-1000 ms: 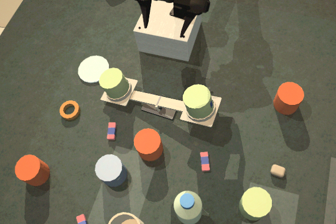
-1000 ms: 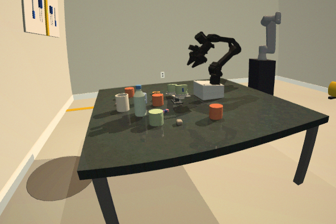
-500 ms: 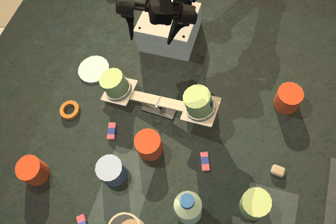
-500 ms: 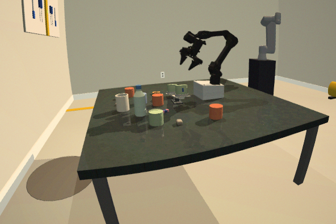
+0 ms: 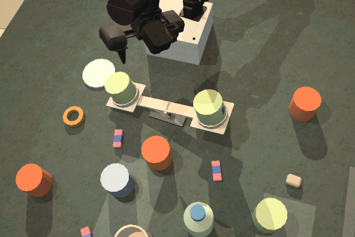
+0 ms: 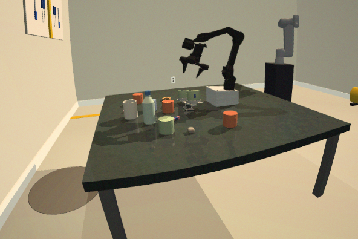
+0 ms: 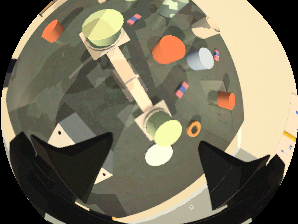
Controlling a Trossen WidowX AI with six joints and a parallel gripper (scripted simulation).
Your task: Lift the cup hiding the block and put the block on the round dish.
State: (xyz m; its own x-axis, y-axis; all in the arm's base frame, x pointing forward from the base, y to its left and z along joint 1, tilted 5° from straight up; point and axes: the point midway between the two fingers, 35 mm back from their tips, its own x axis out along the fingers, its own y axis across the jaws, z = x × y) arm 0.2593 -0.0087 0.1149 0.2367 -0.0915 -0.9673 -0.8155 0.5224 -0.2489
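Right now the teal block is 160 mm below my gripper tip, 70 mm to the right of it and 40 mm ahead of it. The rest, counted from my gripper tip: beige lump 440 mm to the left, 190 mm below, 70 mm ahead; round white dish 190 mm to the right, 190 mm below, 10 mm behind; grey-blue cup 270 mm ahead, 160 mm below, 60 mm to the left.
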